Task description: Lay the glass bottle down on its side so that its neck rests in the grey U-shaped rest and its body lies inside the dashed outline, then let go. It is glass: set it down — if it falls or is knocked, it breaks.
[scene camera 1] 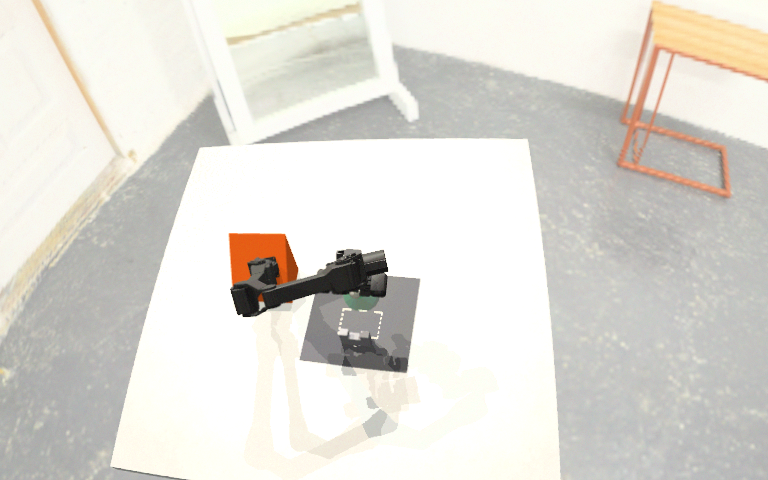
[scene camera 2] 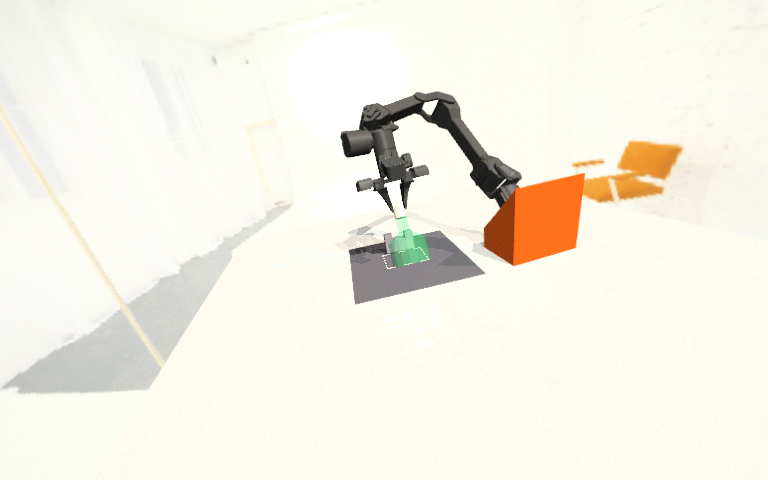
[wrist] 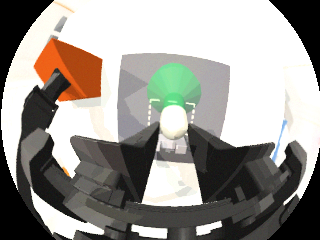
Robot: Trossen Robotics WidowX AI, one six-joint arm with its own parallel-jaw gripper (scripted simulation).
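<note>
There's a dark grey mat in the pictures, and they show the gripper too, which you'd see in scene camera 1 and also in the wrist view.
</note>
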